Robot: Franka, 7 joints.
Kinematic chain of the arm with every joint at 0, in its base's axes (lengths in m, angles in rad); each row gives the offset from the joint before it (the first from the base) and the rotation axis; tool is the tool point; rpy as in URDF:
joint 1: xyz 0 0 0.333 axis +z
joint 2: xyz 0 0 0 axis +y
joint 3: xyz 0 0 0.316 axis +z
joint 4: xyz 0.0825 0 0 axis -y
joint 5: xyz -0.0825 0 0.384 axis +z
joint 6: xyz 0 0 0 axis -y
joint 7: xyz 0.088 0 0 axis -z
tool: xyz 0 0 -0.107 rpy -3.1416 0 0
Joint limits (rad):
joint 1: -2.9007..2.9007
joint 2: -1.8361..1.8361
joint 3: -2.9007..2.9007
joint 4: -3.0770..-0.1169
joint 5: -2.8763..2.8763
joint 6: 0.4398..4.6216
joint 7: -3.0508..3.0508
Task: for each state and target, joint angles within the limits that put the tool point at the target. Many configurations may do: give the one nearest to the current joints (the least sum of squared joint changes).
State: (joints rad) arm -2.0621 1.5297 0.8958 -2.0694 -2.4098 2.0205 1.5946
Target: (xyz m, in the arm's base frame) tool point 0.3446 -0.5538 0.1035
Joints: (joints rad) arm -1.9804 1.4039 1.1388 -1.7933 -2.4525 2.0229 1.5946
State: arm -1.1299 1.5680 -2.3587 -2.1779 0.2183 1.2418 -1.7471
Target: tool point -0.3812 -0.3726 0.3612
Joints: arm -1.1415 1.7742 -1.7921 -1.8293 0.3919 1.3318 -1.7471
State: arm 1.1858 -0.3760 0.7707 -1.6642 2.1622 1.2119 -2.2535
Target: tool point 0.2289 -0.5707 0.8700
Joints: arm 2.3222 -1.0218 0.6693 -0.7421 2.4478 1.4273 -2.2535
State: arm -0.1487 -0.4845 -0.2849 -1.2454 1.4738 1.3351 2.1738
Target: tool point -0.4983 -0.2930 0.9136
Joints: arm 0.2083 -1.1905 -0.7231 -0.7929 1.6239 1.7967 2.1738
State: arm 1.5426 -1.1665 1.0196 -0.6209 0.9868 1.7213 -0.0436
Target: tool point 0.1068 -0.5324 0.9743
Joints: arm 2.1108 -0.8040 0.8079 -0.3418 0.9928 2.0212 -0.0436
